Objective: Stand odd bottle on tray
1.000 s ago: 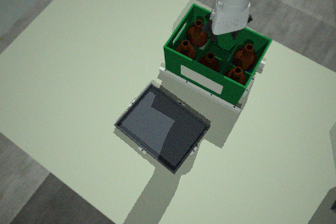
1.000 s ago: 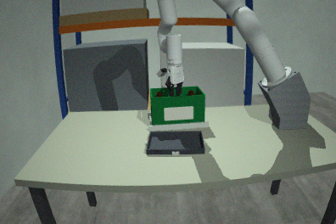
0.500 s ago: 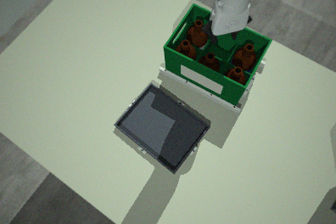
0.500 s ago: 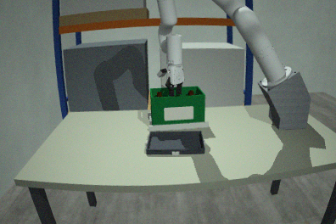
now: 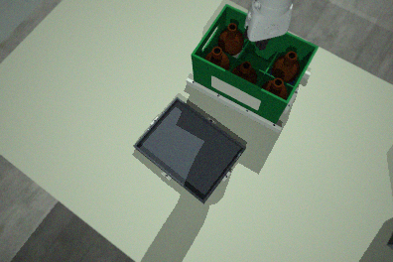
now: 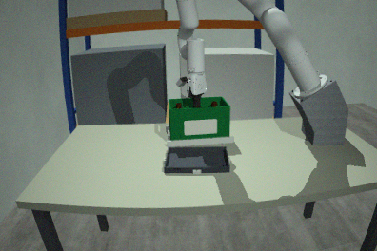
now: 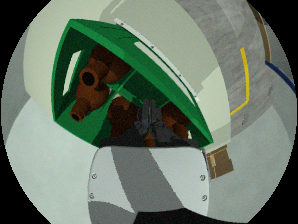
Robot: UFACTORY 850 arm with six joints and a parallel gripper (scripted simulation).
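The green crate lies 10 mm ahead of my hand, 40 mm to the left of it and 70 mm below it. From my hand the other things lie so: dark grey tray (90 mm ahead, 310 mm to the left, 150 mm below).
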